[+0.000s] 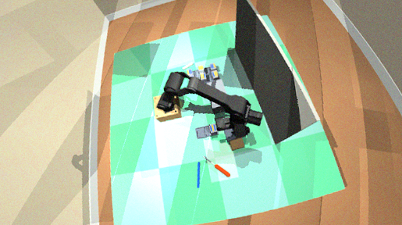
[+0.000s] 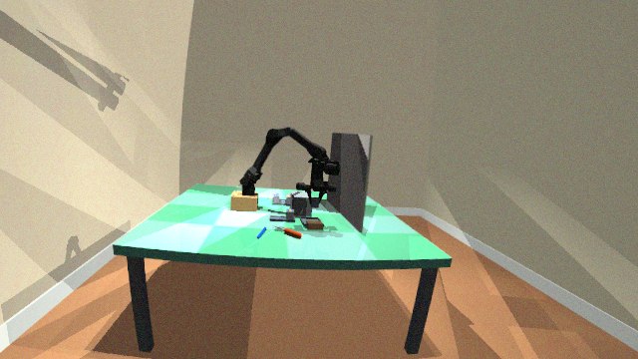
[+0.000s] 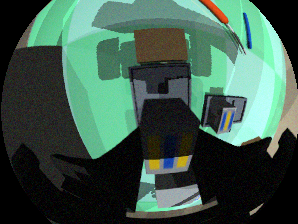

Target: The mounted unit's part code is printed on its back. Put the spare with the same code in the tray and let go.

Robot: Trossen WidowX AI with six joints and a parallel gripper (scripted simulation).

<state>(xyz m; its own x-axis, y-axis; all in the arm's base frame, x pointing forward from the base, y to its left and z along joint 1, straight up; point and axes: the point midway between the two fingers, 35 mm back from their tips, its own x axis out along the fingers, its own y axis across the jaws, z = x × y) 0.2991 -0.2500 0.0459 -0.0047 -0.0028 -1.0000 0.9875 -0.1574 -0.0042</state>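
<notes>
Right now my gripper tip is 1 cm past the tray, 1 cm to the right of it and 9 cm above it. From my gripper tip the other things lie so: orange block (2 cm behind, 9 cm to the right, 8 cm below); then dark spare (2 cm above); then grey mounted unit (1 cm behind, 21 cm to the left, 4 cm below).
</notes>
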